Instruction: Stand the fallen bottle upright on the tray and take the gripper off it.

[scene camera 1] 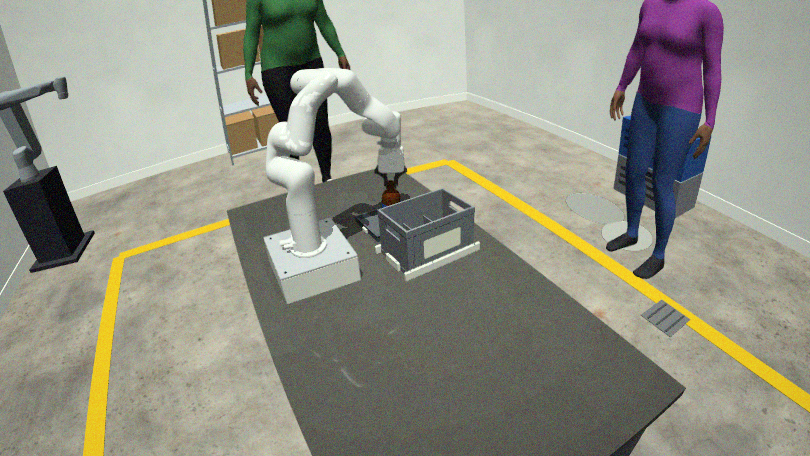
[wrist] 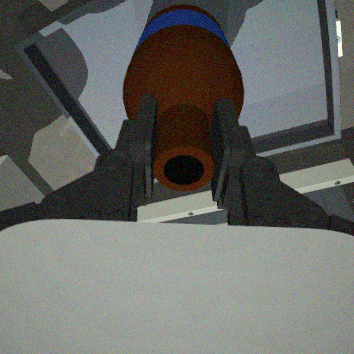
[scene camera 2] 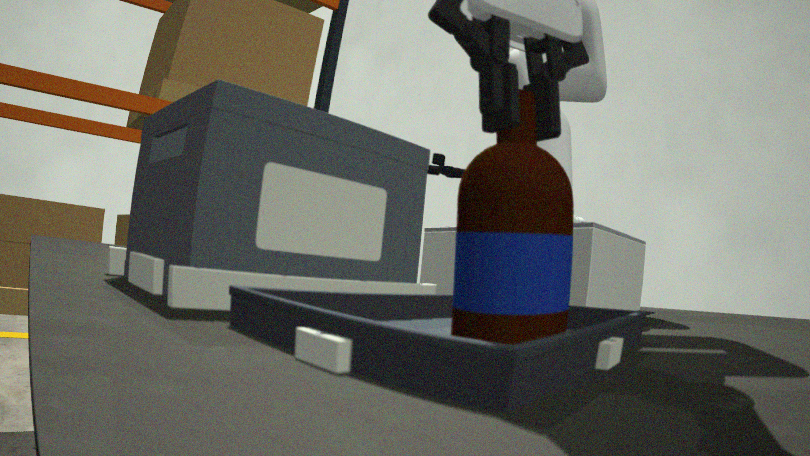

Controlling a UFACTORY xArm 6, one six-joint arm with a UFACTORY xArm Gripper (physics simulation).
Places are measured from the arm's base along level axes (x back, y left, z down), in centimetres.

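Pixels of known places: gripper, fingertip midpoint: [scene camera 1: 390,187] [wrist: 183,122] [scene camera 2: 522,134]; arm's base, origin of the base link: [scene camera 1: 308,247].
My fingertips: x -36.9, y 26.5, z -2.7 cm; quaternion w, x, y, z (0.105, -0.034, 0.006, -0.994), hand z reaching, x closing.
Note:
Ahead of a thing's pixels: the offset from my fingertips to its top centre.
The brown bottle @(dy -0.6, dx +0.5, dz -2.9 cm) [scene camera 1: 391,197] [scene camera 2: 512,192] [wrist: 183,65] with a blue label is upright over the near corner of the dark tray @(dy -3.6, dx +0.8, dz +10.9 cm) [scene camera 1: 369,223] [scene camera 2: 396,362] [wrist: 285,75]. In the scene camera 2 view its lower end reaches down behind the tray's near wall, which hides its base, so I cannot tell whether it touches the tray floor. My gripper [scene camera 1: 391,183] [scene camera 2: 524,125] [wrist: 183,122] points down and is shut on the bottle's neck, one finger on each side. In the wrist view the open mouth shows between the fingers.
A grey crate @(dy -28.9, dx -4.2, dz -4.1 cm) [scene camera 1: 439,240] [scene camera 2: 317,209] with a pale label stands right beside the tray, edged by white strips [scene camera 1: 443,260] [scene camera 2: 226,288]. The robot's white base block [scene camera 1: 317,277] [scene camera 2: 615,271] is on the tray's other side. Two people [scene camera 1: 289,33] [scene camera 1: 677,62] stand beyond the table.

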